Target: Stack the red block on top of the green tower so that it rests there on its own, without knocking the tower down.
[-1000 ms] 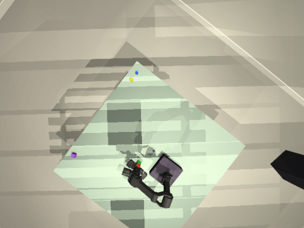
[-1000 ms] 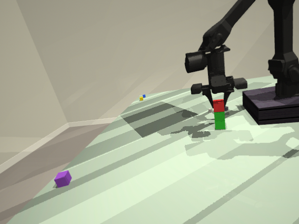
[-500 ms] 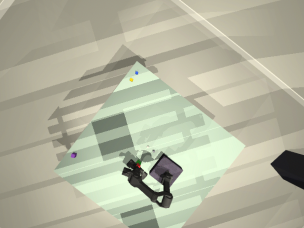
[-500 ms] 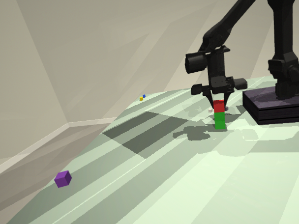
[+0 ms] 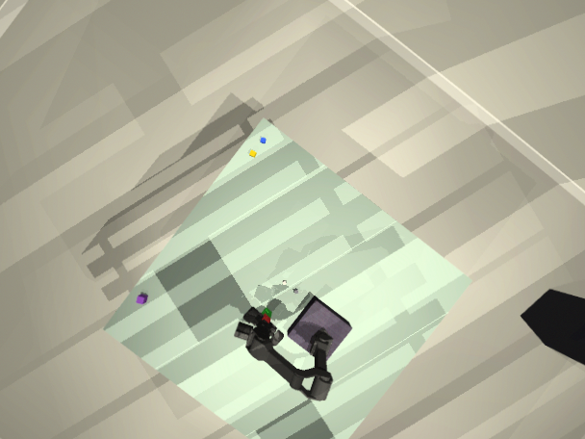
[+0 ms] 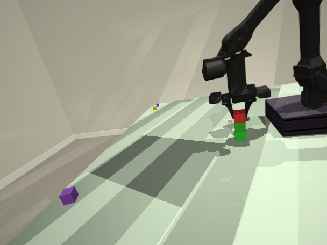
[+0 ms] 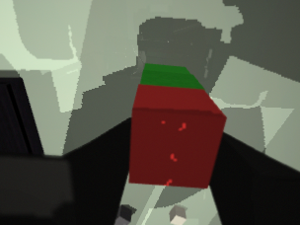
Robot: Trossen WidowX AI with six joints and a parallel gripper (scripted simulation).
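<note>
Now: gripper tip 10 mm below the red block. Round my gripper tip: grey piece 180 mm to the right, 70 mm below, 20 mm behind; then white piece 160 mm to the right, 70 mm below, 50 mm ahead; then purple cube 450 mm ahead, 400 mm to the left, 60 mm below.
</note>
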